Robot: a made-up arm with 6 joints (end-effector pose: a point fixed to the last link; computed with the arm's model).
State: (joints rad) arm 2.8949 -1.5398 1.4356 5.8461 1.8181 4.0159
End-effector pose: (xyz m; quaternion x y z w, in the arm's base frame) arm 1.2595 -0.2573 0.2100 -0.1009 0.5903 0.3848 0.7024
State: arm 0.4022 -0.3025 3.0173 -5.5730 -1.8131 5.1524
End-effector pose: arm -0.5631 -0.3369 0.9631 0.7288 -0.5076 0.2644 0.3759
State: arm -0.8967 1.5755 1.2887 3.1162 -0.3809 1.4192
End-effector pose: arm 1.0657 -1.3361 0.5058 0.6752 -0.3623 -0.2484 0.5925
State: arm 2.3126 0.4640 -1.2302 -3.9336 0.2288 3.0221
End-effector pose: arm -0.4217 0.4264 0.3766 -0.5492 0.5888 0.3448 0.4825
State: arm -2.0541 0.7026 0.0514 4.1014 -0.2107 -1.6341
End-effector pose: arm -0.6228 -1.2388 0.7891 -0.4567 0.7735 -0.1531 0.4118
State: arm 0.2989 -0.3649 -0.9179 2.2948 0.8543 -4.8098
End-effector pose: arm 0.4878 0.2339 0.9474 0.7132 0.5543 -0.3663 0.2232
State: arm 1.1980 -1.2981 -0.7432 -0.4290 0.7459 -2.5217
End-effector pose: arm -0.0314 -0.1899 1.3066 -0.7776 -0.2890 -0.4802 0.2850
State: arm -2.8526 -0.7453 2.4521 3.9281 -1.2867 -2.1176
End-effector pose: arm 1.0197 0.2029 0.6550 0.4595 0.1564 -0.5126 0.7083
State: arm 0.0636 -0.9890 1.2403 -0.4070 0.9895 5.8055
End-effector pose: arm -1.2148 -0.1243 1.2111 -0.1802 0.9178 -0.3430 0.0866
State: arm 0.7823 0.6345 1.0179 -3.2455 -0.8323 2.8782
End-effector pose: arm 0.8050 0.7847 1.6555 0.3621 -0.4639 0.3659 0.7210
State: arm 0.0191 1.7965 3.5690 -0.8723 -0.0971 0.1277
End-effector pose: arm 0.5227 0.0205 0.9605 0.2183 -0.6918 0.3021 0.6184
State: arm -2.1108 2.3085 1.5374 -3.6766 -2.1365 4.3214
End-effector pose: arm -0.7362 -1.1097 -0.2156 0.5054 -0.1626 0.8303 0.1694
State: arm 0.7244 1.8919 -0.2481 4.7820 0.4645 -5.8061
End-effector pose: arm 0.5499 0.4022 -0.5545 -0.1858 0.6604 -0.2938 0.6655
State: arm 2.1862 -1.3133 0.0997 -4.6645 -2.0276 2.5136
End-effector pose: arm 0.5548 -0.5649 1.2246 -0.9341 -0.1833 0.2611 0.1606
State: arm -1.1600 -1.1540 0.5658 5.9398 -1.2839 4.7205
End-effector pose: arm -0.2741 0.7437 1.3909 0.5566 -0.4020 -0.1430 0.7129
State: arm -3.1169 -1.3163 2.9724 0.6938 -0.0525 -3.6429
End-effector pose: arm 0.7312 0.0228 -0.1387 -0.0791 0.5208 0.0750 0.8467
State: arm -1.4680 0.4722 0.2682 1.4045 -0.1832 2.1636
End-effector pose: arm 0.1049 -1.2647 1.2173 0.6741 -0.6930 -0.2448 0.0731
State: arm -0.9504 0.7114 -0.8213 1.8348 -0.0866 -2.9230
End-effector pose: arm 0.5187 -0.7463 0.2960 0.5738 0.3461 -0.6298 0.3929
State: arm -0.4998 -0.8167 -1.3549 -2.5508 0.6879 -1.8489
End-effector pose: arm 0.2026 -0.1677 0.7498 -0.5693 0.6123 0.1931 0.5135
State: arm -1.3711 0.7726 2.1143 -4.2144 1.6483 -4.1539
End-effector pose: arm 0.2507 -0.6138 1.6298 0.5741 -0.0021 -0.1628 0.8025
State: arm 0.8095 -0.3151 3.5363 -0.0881 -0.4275 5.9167
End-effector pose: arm -0.3906 -0.4024 0.5747 -0.3353 0.9070 -0.1465 0.2084
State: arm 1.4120 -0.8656 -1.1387 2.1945 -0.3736 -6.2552
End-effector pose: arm 0.0918 0.3081 1.0078 -0.7753 -0.4698 0.2400 0.3472
